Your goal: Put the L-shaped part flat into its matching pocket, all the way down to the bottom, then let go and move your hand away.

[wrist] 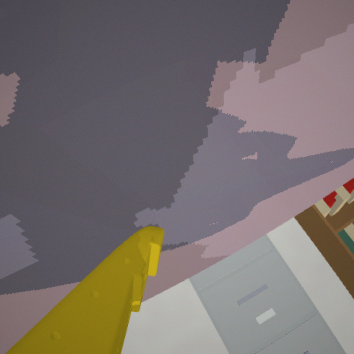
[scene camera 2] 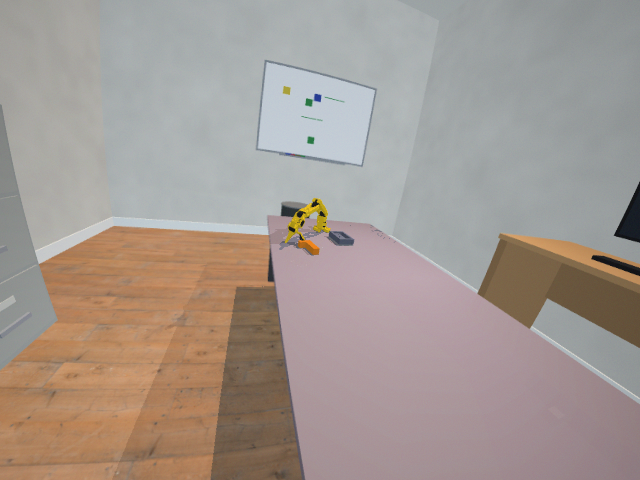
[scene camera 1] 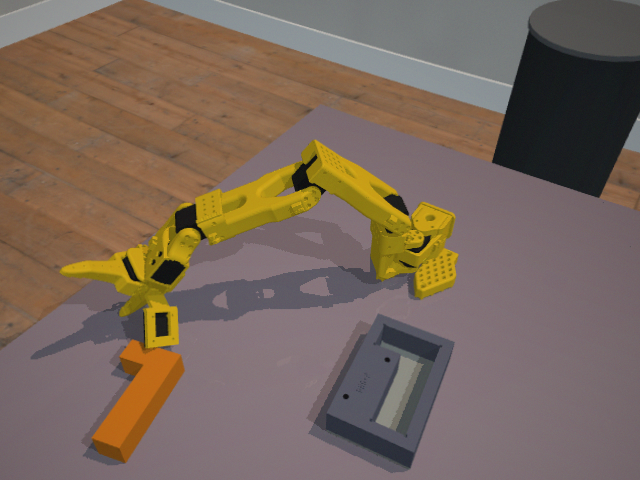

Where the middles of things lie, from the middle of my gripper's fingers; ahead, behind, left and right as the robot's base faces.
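Labels:
Orange L-shaped part [scene camera 1: 157,371]: my hand is 80 mm above it, 70 mm short of it and 70 mm to the right of it. Grey pocket block [scene camera 1: 383,404]: 80 mm below my hand, 90 mm behind it and 300 mm to the left of it.

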